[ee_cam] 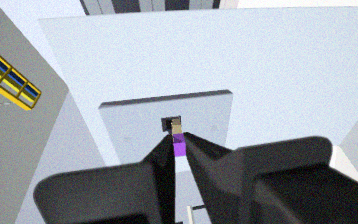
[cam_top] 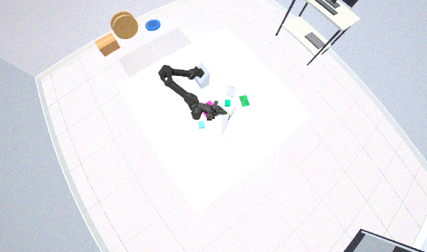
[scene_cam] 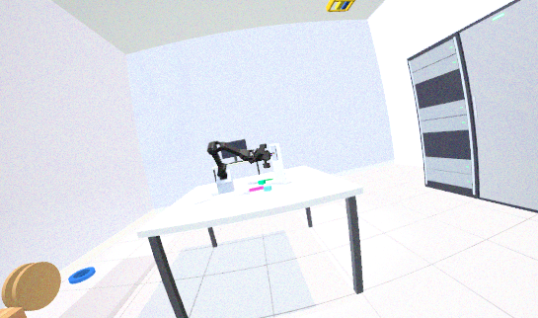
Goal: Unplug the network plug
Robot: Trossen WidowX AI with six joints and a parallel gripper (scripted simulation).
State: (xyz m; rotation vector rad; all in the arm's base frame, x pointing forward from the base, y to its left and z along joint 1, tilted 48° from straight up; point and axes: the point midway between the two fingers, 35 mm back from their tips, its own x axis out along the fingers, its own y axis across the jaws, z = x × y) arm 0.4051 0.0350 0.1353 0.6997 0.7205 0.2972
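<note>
The upright panel is 30 mm ahead of my gripper tip, 20 mm to the left of it and 100 mm below it. Round my gripper tip: green block 130 mm behind, 130 mm to the left, 230 mm below; purple network plug right at my gripper tip; cyan block 80 mm behind, 150 mm to the right, 230 mm below.
</note>
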